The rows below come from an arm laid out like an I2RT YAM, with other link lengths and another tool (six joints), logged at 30 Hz.
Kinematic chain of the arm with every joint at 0, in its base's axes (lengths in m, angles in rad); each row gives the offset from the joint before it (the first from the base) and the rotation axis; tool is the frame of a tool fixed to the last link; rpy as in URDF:
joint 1: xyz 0 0 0.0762 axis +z
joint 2: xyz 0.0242 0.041 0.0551 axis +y
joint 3: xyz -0.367 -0.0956 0 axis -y
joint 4: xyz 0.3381 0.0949 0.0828 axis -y
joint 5: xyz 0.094 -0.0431 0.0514 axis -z
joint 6: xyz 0.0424 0 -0.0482 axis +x
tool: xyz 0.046 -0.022 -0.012 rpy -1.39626 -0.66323 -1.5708
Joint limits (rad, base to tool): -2.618..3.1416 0..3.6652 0..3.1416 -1.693..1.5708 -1.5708..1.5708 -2.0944..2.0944
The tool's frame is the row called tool.
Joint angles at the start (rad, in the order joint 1, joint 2, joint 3, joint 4, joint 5, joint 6):
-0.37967, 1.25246, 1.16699, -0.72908, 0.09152, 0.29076
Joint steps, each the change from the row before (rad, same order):
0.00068, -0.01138, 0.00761, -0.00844, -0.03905, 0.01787
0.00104, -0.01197, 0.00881, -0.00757, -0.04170, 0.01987
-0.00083, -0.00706, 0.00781, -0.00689, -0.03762, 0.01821
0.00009, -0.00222, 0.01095, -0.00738, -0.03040, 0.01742
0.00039, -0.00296, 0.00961, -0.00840, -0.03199, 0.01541
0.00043, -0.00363, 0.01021, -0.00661, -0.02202, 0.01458
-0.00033, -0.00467, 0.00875, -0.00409, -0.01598, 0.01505
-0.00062, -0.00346, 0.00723, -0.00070, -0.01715, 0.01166
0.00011, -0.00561, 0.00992, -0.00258, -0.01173, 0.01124
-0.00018, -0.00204, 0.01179, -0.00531, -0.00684, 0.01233
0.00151, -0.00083, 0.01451, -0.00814, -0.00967, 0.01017
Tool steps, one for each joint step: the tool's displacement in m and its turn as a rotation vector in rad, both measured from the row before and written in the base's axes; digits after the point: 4 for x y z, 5 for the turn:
-0.0014, 0.0048, 0.0055, 0.03330, -0.02601, 0.01472
-0.0014, 0.0053, 0.0064, 0.03551, -0.02901, 0.01596
-0.0008, 0.0039, 0.0045, 0.03381, -0.02187, 0.01284
0.0003, 0.0032, 0.0044, 0.02949, -0.01718, 0.00946
-0.0001, 0.0036, 0.0040, 0.02988, -0.01515, 0.01249
-0.0005, 0.0028, 0.0048, 0.02179, -0.01486, 0.00616
-0.0009, 0.0021, 0.0049, 0.01752, -0.01507, 0.00094
-0.0003, 0.0018, 0.0042, 0.01561, -0.01526, 0.00403
-0.0012, 0.0019, 0.0059, 0.01081, -0.01643, 0.00128
-0.0007, 0.0011, 0.0053, 0.01024, -0.01114, -0.00319
-0.0004, 0.0019, 0.0058, 0.01090, -0.01025, 0.00215

